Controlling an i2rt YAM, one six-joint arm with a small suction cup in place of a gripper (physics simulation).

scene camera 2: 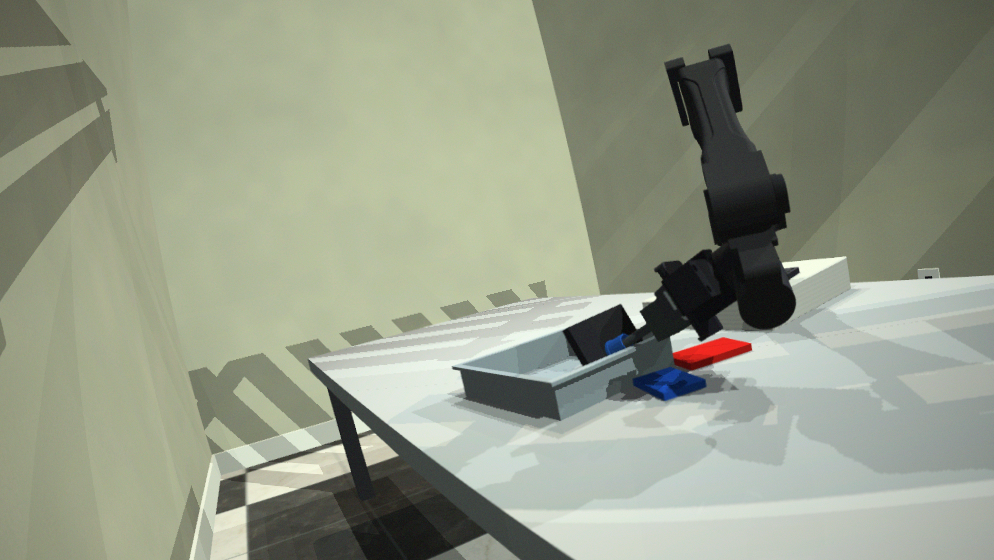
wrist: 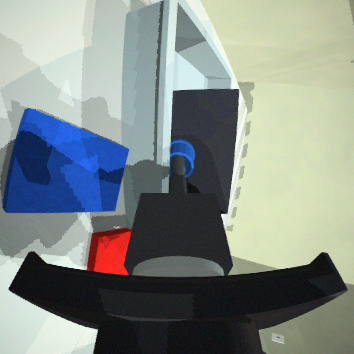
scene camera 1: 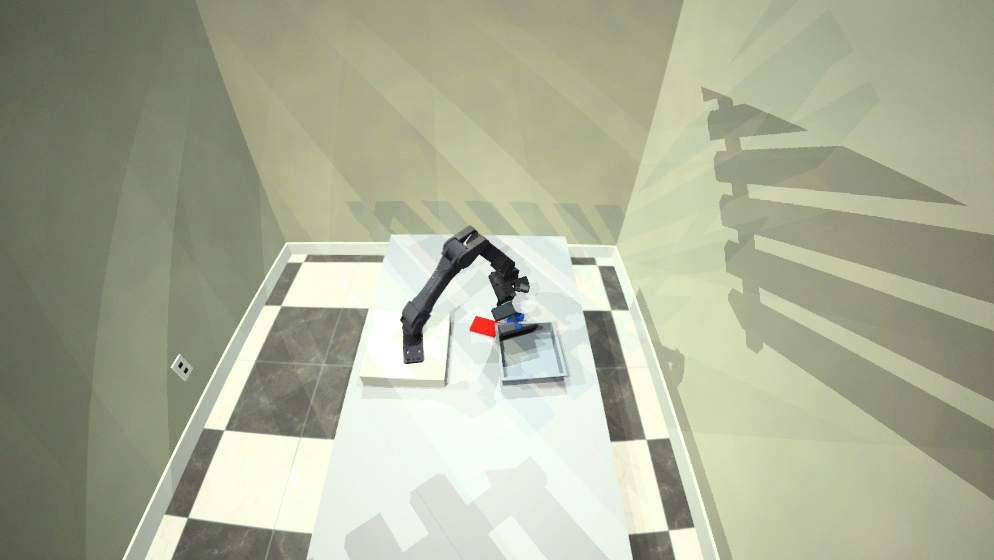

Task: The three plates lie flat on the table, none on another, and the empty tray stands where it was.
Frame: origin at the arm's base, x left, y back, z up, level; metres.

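Seen in the pictures: hand, its tool point: (scene camera 2: 607, 355) (wrist: 177, 148) (scene camera 1: 520, 333); arm's base, origin of its link: (scene camera 1: 413, 339).
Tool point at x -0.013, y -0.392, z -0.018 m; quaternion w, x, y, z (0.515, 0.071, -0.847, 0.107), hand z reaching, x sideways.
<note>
Offsets run from my tool point to a thing's top centre. Level surfaces: height alone.
My suction cup (scene camera 1: 518, 325) (scene camera 2: 615, 345) (wrist: 182, 152) is on the face of a black plate @[dx -0.001, dy +0.012, dz +0.055 m] (scene camera 1: 521, 331) (scene camera 2: 593, 335) (wrist: 215, 125) and holds it steeply tilted at the tray's side nearest the coloured plates. Part of the black plate is inside the walls of the grey-blue tray @[dx -0.077, dy -0.014, dz +0.011 m] (scene camera 1: 562, 351) (scene camera 2: 511, 393) (wrist: 168, 75); its lower edge is hidden. A blue plate @[dx +0.090, dy +0.002, dz -0.029 m] (scene camera 1: 514, 317) (scene camera 2: 669, 384) (wrist: 70, 165) lies flat on the table outside the tray, partly hidden by the arm in scene camera 1. A red plate @[dx +0.079, dy +0.121, dz -0.029 m] (scene camera 1: 481, 326) (scene camera 2: 716, 352) (wrist: 111, 252) lies flat, close to the blue one.
The arm stands on a white block (scene camera 1: 403, 379) (scene camera 2: 831, 288) on the white table @[dz -0.039 m] (scene camera 1: 466, 445) (scene camera 2: 695, 473). The arm arches over the table to the tray. The tray's raised walls are close to the blue and red plates.
</note>
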